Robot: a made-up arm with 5 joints.
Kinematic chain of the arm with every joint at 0, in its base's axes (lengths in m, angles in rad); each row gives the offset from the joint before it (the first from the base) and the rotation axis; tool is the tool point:
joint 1: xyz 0 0 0.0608 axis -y
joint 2: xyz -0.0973 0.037 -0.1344 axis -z
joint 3: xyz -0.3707 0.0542 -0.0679 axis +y
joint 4: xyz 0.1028 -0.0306 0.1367 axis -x
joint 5: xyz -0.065 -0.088 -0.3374 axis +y
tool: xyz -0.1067 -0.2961 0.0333
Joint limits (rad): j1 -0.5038..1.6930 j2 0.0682..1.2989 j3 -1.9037..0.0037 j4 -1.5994..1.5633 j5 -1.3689..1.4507
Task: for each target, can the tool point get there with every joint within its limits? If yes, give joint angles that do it. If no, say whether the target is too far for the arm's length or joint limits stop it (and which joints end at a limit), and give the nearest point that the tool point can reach.
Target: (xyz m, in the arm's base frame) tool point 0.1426 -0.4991 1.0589
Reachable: no: joint limits stop it (at a limit: joint 1, joint 2, joint 3, joint 4, joint 5) | nearest point -0.2941 -0.3503 0.5830 | short by 0.663 m
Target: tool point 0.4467 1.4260 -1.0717
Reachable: no: too far | nearest point 0.2926 0.7692 -0.6810 | short by 0.780 m
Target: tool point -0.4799 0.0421 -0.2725
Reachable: yes | joints -0.1827 1.0104 -1.0094 -0.2574 -0.2533
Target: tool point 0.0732 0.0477 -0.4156
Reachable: yes | joints 1.1357 1.1793 -1.5767 -0.2456 0.0702
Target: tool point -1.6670 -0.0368 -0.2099
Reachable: no: too far | nearest point -1.1007 -0.0101 -0.1179 | short by 0.574 m
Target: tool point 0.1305 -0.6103 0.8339
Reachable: no: joint limits stop it (at a limit: joint 1, joint 2, joint 3, joint 4, joint 5) | nearest point -0.2941 -0.3503 0.5830 | short by 0.558 m
